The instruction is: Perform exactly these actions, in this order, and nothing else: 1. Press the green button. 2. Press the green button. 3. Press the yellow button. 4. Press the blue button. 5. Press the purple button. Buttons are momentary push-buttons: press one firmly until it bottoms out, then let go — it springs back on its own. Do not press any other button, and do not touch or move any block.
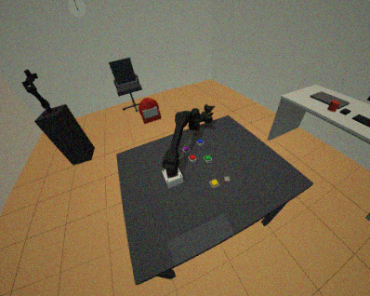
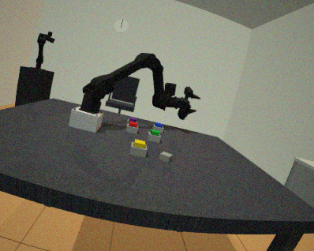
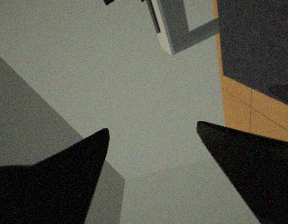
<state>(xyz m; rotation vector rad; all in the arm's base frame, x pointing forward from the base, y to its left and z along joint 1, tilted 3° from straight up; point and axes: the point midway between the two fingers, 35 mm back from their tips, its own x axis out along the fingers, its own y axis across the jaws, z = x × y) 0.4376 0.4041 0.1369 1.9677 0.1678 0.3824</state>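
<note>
The green button is 210 mm behind my gripper tip, 360 mm to the right of it and 140 mm below it. Also, from my gripper tip: blue button 200 mm behind, 170 mm to the right, 140 mm below; red button 310 mm behind, 310 mm to the right, 140 mm below; purple button 320 mm behind, 210 mm to the right, 140 mm below.
</note>
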